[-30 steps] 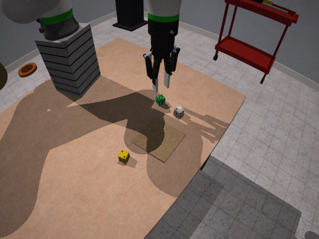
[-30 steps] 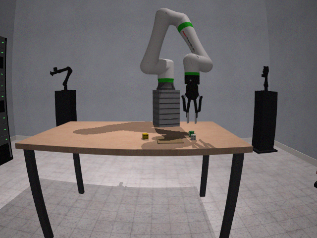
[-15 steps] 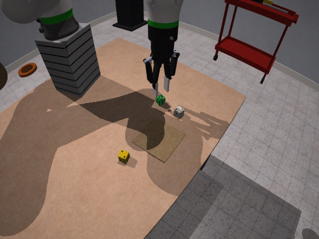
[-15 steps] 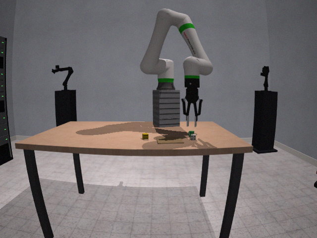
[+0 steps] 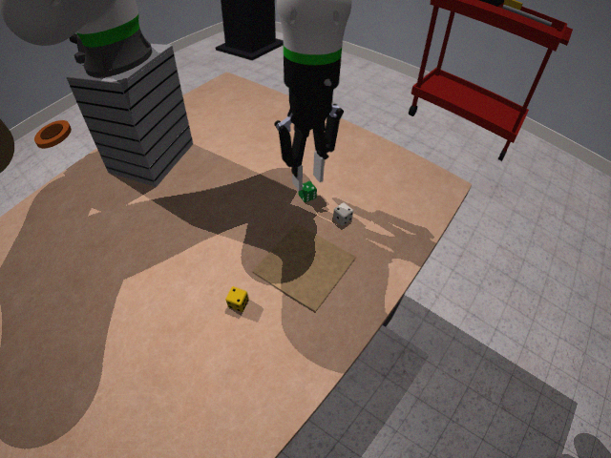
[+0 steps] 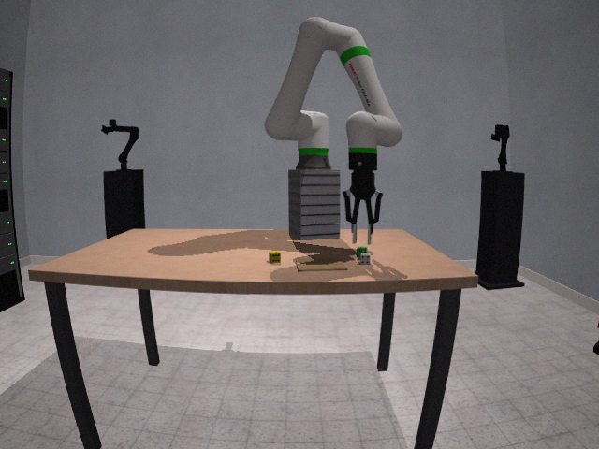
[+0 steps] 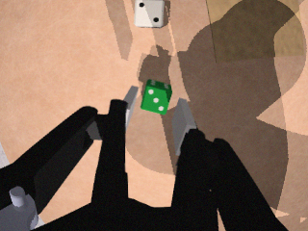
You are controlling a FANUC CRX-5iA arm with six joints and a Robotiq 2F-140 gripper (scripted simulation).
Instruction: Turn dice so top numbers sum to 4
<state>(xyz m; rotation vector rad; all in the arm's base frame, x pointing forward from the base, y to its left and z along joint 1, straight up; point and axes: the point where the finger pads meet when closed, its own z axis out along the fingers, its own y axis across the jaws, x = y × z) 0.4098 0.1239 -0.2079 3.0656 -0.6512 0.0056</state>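
Now: hand 60 mm above the green die. Round my hand: white die 90 mm ahead, 10 mm to the right, 60 mm below; then yellow die 50 mm ahead, 280 mm to the right, 60 mm below; then tan mat 100 mm ahead, 150 mm to the right, 70 mm below.
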